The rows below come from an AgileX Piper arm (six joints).
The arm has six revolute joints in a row. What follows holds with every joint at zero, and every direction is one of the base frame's.
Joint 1 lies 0.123 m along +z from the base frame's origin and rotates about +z.
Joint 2 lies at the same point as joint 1 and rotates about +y.
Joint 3 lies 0.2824 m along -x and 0.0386 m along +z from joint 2 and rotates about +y.
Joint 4 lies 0.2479 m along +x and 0.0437 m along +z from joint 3 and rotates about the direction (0.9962, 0, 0.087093).
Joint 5 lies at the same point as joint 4 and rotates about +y.
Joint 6 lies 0.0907 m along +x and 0.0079 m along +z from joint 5 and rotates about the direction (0.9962, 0, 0.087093).
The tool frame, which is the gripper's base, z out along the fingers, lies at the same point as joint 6; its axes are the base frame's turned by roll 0, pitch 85.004 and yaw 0 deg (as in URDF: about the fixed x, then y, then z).
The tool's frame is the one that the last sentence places.
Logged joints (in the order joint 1, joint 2, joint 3, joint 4, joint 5, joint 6), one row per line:
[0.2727, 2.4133, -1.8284, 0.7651, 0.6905, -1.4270]
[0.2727, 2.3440, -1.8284, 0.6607, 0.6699, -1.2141]
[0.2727, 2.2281, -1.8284, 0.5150, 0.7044, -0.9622]
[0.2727, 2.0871, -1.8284, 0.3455, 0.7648, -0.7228]
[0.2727, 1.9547, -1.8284, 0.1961, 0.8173, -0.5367]
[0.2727, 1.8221, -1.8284, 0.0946, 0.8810, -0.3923]
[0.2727, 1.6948, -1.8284, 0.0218, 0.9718, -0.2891]
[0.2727, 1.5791, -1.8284, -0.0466, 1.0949, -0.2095]
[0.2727, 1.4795, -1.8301, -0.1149, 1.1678, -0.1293]
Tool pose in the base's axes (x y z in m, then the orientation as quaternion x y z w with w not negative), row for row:
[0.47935, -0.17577, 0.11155, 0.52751, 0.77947, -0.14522, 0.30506]
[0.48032, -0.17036, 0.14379, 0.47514, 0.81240, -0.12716, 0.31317]
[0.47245, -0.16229, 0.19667, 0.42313, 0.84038, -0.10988, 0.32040]
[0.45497, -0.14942, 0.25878, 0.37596, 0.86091, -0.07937, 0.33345]
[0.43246, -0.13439, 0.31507, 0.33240, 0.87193, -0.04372, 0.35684]
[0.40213, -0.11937, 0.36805, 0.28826, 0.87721, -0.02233, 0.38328]
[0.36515, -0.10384, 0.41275, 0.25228, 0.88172, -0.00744, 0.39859]
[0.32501, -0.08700, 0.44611, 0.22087, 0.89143, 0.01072, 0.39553]
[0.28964, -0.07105, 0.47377, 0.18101, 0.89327, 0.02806, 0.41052]
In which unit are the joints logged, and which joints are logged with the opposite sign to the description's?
The joints are logged in radians. Opposite sign: joint 1, joint 4, joint 6.
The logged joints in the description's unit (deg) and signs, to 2 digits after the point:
[-15.62, 138.27, -104.76, -43.84, 39.56, 81.76]
[-15.62, 134.30, -104.76, -37.86, 38.38, 69.56]
[-15.62, 127.66, -104.76, -29.51, 40.36, 55.13]
[-15.62, 119.58, -104.76, -19.80, 43.82, 41.41]
[-15.62, 112.00, -104.76, -11.24, 46.83, 30.75]
[-15.62, 104.40, -104.76, -5.42, 50.48, 22.48]
[-15.62, 97.10, -104.76, -1.25, 55.68, 16.56]
[-15.62, 90.48, -104.76, 2.67, 62.73, 12.00]
[-15.62, 84.77, -104.86, 6.58, 66.91, 7.41]

